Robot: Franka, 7 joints.
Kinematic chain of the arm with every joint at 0, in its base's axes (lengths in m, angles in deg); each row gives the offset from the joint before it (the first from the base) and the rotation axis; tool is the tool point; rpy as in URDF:
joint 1: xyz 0 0 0.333 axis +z
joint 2: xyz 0 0 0 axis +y
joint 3: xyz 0 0 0.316 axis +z
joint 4: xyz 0.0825 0 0 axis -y
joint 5: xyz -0.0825 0 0.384 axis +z
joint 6: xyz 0 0 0 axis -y
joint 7: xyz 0.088 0 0 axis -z
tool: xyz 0 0 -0.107 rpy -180 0 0
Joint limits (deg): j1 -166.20..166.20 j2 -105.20..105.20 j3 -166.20..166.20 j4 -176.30..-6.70 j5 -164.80..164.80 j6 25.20..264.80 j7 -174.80..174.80
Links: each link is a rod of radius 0.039 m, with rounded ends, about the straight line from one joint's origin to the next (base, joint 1, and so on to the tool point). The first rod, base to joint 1, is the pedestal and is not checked.
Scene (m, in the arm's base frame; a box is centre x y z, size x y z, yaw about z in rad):
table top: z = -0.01
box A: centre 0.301 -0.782 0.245 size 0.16 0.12 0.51 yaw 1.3
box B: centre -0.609 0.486 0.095 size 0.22 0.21 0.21 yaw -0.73
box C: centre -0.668 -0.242 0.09 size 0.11 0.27 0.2 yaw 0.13
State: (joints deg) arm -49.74 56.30 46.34 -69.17 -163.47 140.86 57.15
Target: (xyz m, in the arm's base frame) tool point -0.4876 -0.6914 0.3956
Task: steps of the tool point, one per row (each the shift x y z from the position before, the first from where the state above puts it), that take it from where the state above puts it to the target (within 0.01 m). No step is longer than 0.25 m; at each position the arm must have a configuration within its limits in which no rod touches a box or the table.
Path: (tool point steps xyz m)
1: -0.0811 -0.1790 0.0467
2: -0.1311 -0.1474 0.0882
3: -0.1697 -0.0903 0.1188
4: -0.1893 -0.0166 0.1334
5: -0.1847 0.0622 0.1305
6: -0.1566 0.1336 0.1112
7: -0.0297 -0.1188 -0.1185
8: -0.0796 -0.0761 -0.1483
9: -0.1043 -0.0202 -0.1583
10: -0.1057 0.0333 -0.1510

